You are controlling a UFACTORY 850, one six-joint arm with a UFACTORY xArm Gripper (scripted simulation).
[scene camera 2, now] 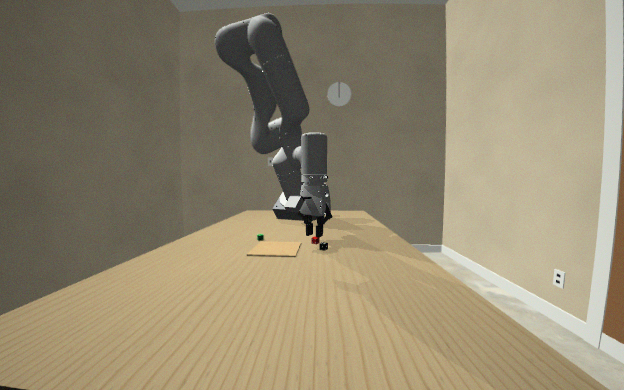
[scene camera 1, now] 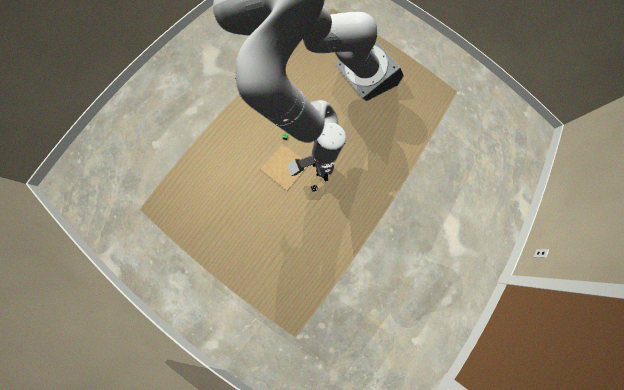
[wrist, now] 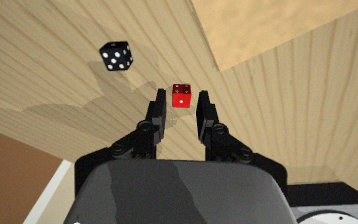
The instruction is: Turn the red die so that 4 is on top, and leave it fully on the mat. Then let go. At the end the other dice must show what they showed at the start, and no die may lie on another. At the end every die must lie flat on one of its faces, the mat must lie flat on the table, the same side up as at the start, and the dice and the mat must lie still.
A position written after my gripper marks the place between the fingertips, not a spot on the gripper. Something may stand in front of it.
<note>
I see my gripper [scene camera 2: 314,236], a tan mat [scene camera 1: 276,168] and a black die [wrist: 117,56].
My gripper is seen too in the wrist view [wrist: 182,100].
</note>
